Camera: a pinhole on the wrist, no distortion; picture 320 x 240 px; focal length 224.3 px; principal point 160.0 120.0 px. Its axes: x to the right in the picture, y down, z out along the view. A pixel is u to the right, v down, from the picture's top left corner.
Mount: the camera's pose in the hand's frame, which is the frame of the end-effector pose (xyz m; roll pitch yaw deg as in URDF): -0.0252 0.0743 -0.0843 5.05 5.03 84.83
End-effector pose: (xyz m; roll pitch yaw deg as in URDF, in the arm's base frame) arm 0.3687 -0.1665 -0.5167 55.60 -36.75 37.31
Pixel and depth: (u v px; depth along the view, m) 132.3 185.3 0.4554
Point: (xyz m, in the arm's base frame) 0.3327 -0.5446 -0.3689
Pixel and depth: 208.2 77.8 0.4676
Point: 0.3777 -0.3927 -0.1493
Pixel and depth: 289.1 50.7 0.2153
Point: 0.2882 -0.1971 -0.2850
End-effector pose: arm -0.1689 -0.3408 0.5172 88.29 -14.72 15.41
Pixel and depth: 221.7 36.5 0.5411
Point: 0.1015 -0.6961 0.8272
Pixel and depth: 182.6 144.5 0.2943
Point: -0.1726 -0.5534 0.6423
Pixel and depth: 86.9 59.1 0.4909
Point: 0.0806 -0.6939 0.5077
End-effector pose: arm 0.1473 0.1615 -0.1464 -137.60 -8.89 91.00
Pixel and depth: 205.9 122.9 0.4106
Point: 0.0736 0.2323 -0.5016
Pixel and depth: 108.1 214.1 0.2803
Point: 0.0396 0.0687 -0.3472
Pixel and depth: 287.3 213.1 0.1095
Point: 0.2425 0.1277 -0.2708
